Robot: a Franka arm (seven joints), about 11 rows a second.
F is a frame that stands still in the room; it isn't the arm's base.
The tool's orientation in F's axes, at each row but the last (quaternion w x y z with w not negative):
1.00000 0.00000 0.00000 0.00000
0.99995 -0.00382 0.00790 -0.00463
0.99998 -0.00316 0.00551 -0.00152
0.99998 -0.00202 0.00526 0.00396
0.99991 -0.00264 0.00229 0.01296
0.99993 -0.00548 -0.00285 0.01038
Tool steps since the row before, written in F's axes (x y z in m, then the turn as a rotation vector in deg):
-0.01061 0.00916 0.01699 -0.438 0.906 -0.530
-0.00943 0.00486 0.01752 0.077 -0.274 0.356
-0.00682 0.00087 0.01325 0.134 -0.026 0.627
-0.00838 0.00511 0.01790 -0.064 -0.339 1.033
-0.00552 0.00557 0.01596 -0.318 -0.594 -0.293
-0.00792 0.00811 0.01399 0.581 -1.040 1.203
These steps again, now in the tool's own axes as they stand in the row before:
-0.01061 0.00916 0.01699 -0.438 0.906 -0.530
-0.00975 0.00464 0.01740 0.074 -0.276 0.355
-0.00697 0.00077 0.01318 0.127 -0.030 0.628
-0.00853 0.00510 0.01783 -0.078 -0.343 1.031
-0.00545 0.00563 0.01596 -0.332 -0.584 -0.298
-0.00767 0.00812 0.01412 0.566 -1.065 1.188

